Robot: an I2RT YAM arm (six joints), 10 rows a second.
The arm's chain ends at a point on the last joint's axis. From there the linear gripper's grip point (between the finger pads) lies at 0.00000 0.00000 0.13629 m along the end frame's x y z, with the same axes.
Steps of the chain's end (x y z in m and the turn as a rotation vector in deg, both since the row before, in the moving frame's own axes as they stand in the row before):
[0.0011, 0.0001, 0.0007, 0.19, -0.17, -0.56]
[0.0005, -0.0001, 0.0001, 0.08, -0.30, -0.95]
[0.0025, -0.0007, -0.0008, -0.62, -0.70, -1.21]
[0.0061, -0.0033, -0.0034, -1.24, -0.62, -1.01]
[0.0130, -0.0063, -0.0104, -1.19, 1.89, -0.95]
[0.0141, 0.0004, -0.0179, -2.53, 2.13, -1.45]
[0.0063, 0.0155, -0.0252, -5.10, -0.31, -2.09]
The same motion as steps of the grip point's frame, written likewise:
[0.0007, -0.0003, 0.0007, 0.19, -0.17, -0.56]
[-0.0002, -0.0003, 0.0001, 0.08, -0.30, -0.95]
[0.0009, 0.0008, -0.0008, -0.62, -0.70, -1.21]
[0.0047, -0.0003, -0.0034, -1.24, -0.62, -1.01]
[0.0175, -0.0035, -0.0105, -1.19, 1.89, -0.95]
[0.0192, 0.0064, -0.0181, -2.53, 2.13, -1.45]
[0.0058, 0.0276, -0.0257, -5.10, -0.31, -2.09]

